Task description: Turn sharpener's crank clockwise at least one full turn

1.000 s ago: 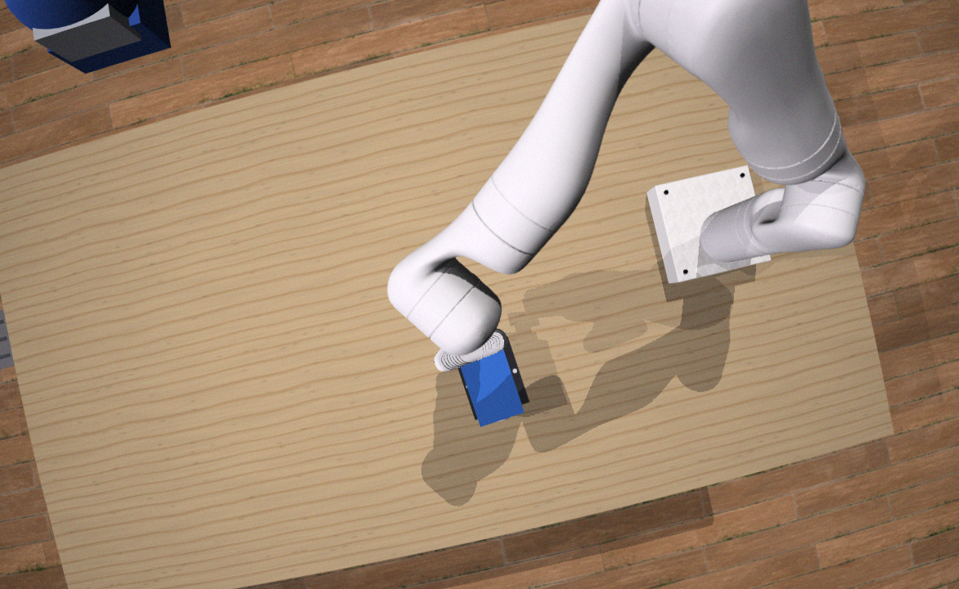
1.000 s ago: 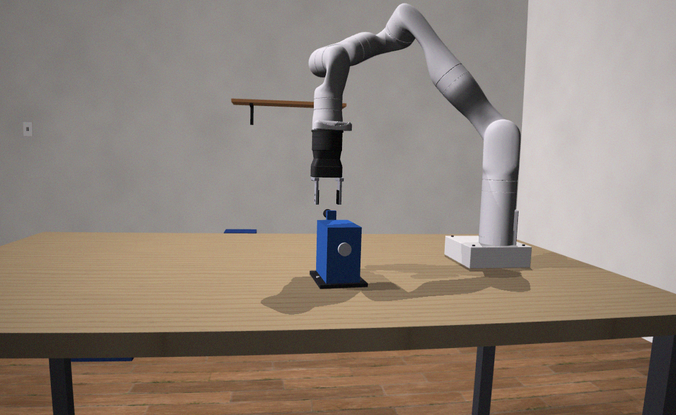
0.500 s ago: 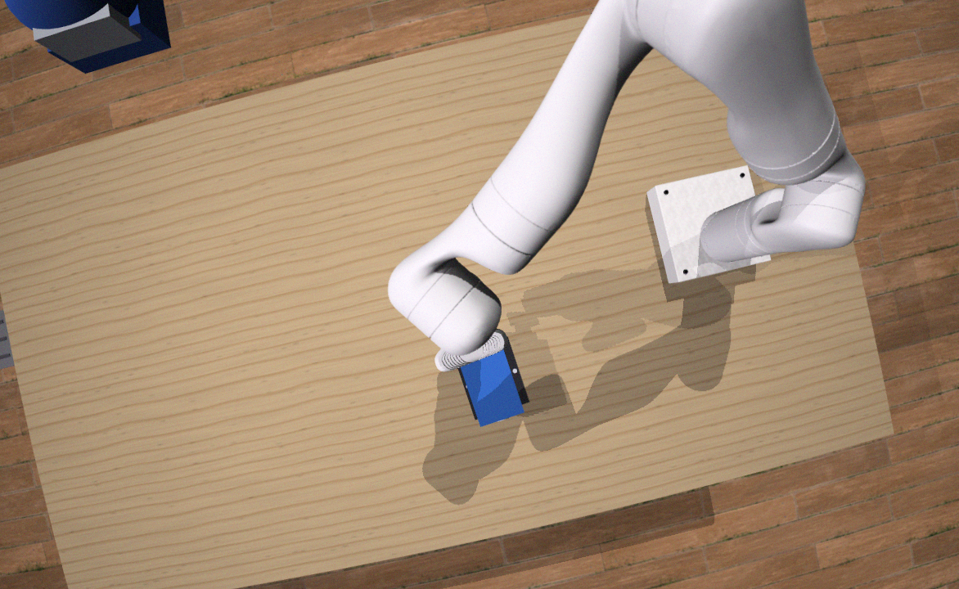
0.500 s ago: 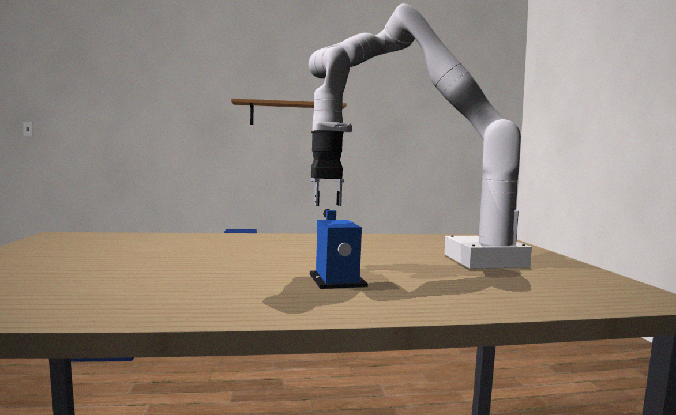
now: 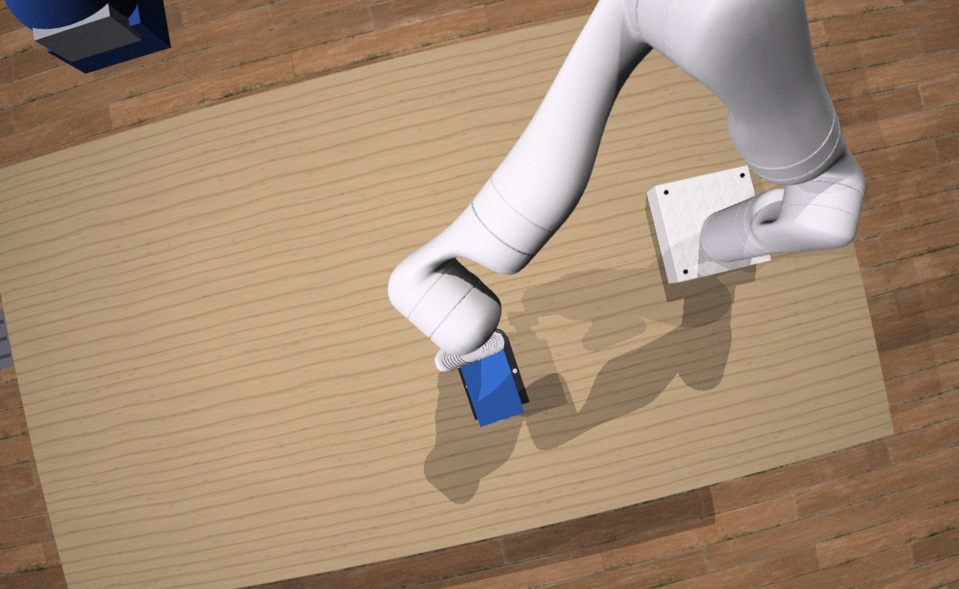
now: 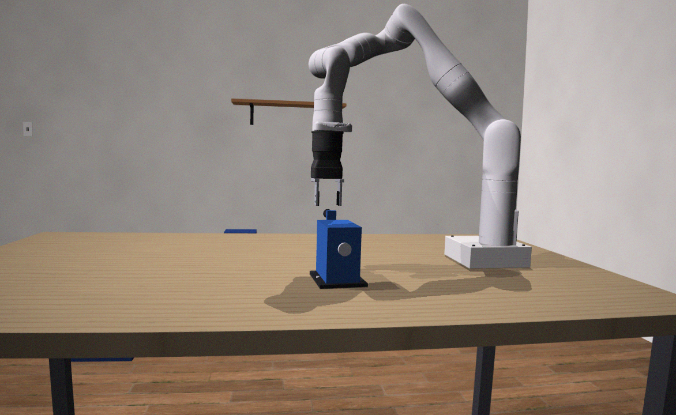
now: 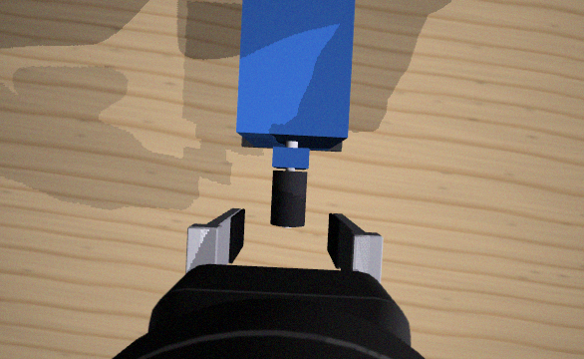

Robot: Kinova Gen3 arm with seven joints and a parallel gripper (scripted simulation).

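Right now the black handle is 2 cm to the left of my hand and 4 cm below it. Also, from my hand: crank: 1 cm behind, 2 cm to the left, 4 cm below.
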